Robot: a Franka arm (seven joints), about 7 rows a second.
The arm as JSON. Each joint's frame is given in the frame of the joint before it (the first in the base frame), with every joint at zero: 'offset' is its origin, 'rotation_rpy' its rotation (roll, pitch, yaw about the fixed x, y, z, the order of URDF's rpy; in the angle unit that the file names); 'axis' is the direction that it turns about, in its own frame. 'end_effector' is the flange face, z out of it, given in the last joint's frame.
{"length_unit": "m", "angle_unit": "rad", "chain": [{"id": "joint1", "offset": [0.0, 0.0, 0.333], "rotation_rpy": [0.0, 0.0, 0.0], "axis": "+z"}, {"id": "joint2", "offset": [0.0, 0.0, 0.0], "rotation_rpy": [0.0, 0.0, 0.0], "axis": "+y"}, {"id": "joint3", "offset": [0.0, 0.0, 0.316], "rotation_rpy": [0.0, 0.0, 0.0], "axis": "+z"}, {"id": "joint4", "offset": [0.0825, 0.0, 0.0], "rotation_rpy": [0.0, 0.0, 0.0], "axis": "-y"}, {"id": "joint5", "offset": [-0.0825, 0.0, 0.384], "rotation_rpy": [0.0, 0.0, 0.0], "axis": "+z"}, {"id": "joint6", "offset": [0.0, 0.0, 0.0], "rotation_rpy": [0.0, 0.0, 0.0], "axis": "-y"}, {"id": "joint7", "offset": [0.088, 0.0, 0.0], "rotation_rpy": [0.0, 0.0, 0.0], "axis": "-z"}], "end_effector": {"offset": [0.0, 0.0, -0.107], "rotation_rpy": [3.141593, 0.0, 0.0]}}
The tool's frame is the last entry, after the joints.
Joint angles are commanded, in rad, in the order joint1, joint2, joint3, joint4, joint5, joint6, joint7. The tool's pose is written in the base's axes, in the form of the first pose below.
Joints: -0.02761, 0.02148, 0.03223, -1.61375, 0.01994, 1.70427, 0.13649
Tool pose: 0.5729, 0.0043, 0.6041, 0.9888, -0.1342, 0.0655, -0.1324, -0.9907, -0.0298
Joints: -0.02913, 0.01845, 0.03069, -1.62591, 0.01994, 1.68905, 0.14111
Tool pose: 0.5700, 0.0026, 0.5985, 0.9891, -0.1414, 0.0413, -0.1404, -0.9897, -0.0265
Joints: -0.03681, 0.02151, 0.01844, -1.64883, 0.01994, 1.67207, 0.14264
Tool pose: 0.5677, -0.0086, 0.5843, 0.9867, -0.1623, -0.0012, -0.1623, -0.9865, -0.0203
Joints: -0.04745, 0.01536, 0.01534, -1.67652, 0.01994, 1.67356, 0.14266
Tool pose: 0.5643, -0.0162, 0.5746, 0.9842, -0.1759, -0.0210, -0.1762, -0.9842, -0.0172
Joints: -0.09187, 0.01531, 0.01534, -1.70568, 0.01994, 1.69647, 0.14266
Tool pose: 0.5632, -0.0413, 0.5627, 0.9752, -0.2198, -0.0271, -0.2203, -0.9753, -0.0163
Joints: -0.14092, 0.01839, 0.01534, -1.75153, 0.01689, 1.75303, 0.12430
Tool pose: 0.5629, -0.0696, 0.5439, 0.9680, -0.2502, -0.0189, -0.2505, -0.9680, -0.0146
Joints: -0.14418, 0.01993, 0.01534, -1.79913, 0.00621, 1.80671, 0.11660
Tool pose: 0.5633, -0.0725, 0.5248, 0.9696, -0.2444, -0.0130, -0.2445, -0.9696, -0.0048
